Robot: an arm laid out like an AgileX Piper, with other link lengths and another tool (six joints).
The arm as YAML. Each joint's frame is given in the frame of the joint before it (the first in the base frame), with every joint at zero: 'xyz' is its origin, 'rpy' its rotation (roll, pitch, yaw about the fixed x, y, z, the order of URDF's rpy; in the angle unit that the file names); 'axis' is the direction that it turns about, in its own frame. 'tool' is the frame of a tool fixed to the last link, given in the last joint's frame.
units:
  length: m
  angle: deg
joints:
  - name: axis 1
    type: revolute
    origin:
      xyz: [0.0, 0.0, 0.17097]
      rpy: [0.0, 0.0, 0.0]
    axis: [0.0, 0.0, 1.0]
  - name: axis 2
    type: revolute
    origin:
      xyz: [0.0, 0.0, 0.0]
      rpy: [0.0, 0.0, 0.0]
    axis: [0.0, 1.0, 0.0]
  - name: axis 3
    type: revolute
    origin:
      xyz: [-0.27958, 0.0, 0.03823]
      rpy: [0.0, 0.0, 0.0]
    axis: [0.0, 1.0, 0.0]
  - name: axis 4
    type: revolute
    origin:
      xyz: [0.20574, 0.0, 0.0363]
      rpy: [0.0, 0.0, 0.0]
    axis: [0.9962, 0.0, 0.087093]
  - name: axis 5
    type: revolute
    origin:
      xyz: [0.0, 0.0, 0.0]
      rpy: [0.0, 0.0, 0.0]
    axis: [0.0, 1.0, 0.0]
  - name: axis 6
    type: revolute
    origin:
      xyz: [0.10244, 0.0, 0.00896]
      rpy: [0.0, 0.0, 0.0]
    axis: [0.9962, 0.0, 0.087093]
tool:
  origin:
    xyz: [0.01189, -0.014, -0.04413]
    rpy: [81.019, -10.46, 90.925]
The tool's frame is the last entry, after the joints.
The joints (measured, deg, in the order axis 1, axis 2, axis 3, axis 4, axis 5, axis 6), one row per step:
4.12, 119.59, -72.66, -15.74, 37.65, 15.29
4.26, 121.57, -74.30, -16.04, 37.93, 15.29
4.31, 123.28, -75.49, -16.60, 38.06, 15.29
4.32, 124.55, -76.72, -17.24, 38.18, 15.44
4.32, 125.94, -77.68, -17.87, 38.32, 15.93
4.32, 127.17, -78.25, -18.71, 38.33, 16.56
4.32, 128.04, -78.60, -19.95, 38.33, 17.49
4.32, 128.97, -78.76, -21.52, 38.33, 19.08
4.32, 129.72, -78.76, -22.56, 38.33, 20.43
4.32, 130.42, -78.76, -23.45, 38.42, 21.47
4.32, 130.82, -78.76, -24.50, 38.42, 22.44
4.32, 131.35, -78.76, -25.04, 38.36, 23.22
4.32, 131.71, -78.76, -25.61, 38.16, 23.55
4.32, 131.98, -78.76, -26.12, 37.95, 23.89
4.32, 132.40, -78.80, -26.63, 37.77, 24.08
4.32, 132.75, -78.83, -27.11, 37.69, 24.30
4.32, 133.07, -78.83, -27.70, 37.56, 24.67
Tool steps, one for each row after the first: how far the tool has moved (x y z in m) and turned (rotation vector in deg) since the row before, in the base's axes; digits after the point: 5 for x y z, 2 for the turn. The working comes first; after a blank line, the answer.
Tool pose at each row, in the base's axes (x y z in m, rotation vector in deg; the steps are taken from these numbers as rounded here):
0.31631, -0.00735, 0.15544, 124.21, 104.54, 8.70
0.32212, -0.00675, 0.14880, 124.01, 105.08, 7.84
0.32638, -0.00718, 0.14238, 123.60, 105.70, 6.82
0.33092, -0.00782, 0.13842, 123.08, 105.89, 6.33
0.33403, -0.00835, 0.13296, 123.05, 105.91, 5.43
0.33584, -0.00920, 0.12741, 122.93, 105.96, 4.37
0.33710, -0.01054, 0.12351, 122.56, 105.81, 3.36
0.33749, -0.01200, 0.11882, 122.48, 105.22, 2.04
0.33707, -0.01279, 0.11462, 122.76, 104.63, 0.97
0.33649, -0.01360, 0.11078, 122.92, 104.29, -0.15
0.33649, -0.01465, 0.10872, 122.70, 103.94, -0.86
0.33618, -0.01497, 0.10566, 122.91, 103.61, -1.46
0.33643, -0.01558, 0.10360, 122.59, 103.72, -1.75
0.33676, -0.01607, 0.10203, 122.31, 103.73, -1.90
0.33706, -0.01668, 0.09972, 121.95, 103.98, -2.24
0.33717, -0.01727, 0.09786, 121.66, 104.15, -2.63
0.33732, -0.01790, 0.09609, 121.36, 104.21, -2.95

0.00581, 0.00060, -0.00664, -0.32, 0.59, 0.29
0.00426, -0.00043, -0.00642, -0.49, 0.61, 0.40
0.00454, -0.00064, -0.00396, -0.48, 0.09, 0.27
0.00311, -0.00053, -0.00546, -0.44, 0.45, -0.07
0.00181, -0.00085, -0.00555, -0.55, 0.50, -0.04
0.00126, -0.00134, -0.00390, -0.76, 0.27, -0.03
0.00039, -0.00146, -0.00469, -0.91, 0.35, -0.43
-0.00042, -0.00079, -0.00420, -0.57, 0.39, -0.56
-0.00058, -0.00081, -0.00384, -0.55, 0.49, -0.38
0.00000, -0.00105, -0.00206, -0.61, 0.11, -0.17
-0.00031, -0.00032, -0.00306, -0.28, 0.25, -0.34
0.00025, -0.00061, -0.00206, -0.28, 0.07, 0.17
0.00033, -0.00049, -0.00157, -0.24, -0.03, 0.11
0.00030, -0.00061, -0.00231, -0.27, 0.15, 0.25
0.00011, -0.00059, -0.00186, -0.28, 0.17, 0.17
0.00015, -0.00063, -0.00177, -0.30, 0.07, 0.13

